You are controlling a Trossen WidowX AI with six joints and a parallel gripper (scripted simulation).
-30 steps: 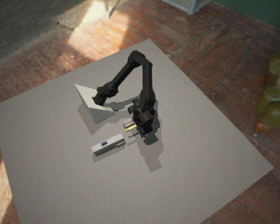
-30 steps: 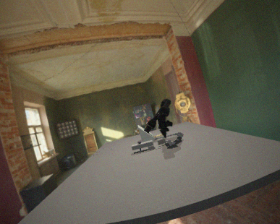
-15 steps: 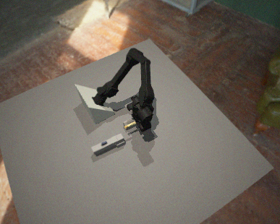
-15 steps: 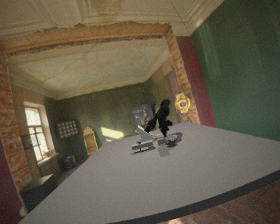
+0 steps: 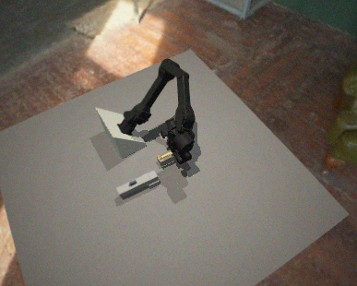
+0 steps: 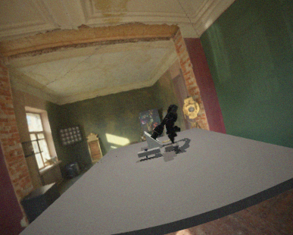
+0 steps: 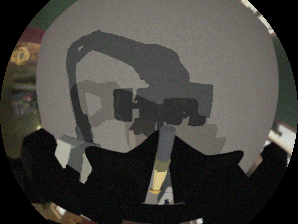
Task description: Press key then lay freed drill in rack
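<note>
The drill lies 4 cm to the right of my gripper tip and 3 cm above it. Round my gripper tip: light grey fixture block (21 cm to the right, 4 cm ahead, 2 cm below); then blue key (24 cm to the right, 4 cm ahead, 1 cm below).
</note>
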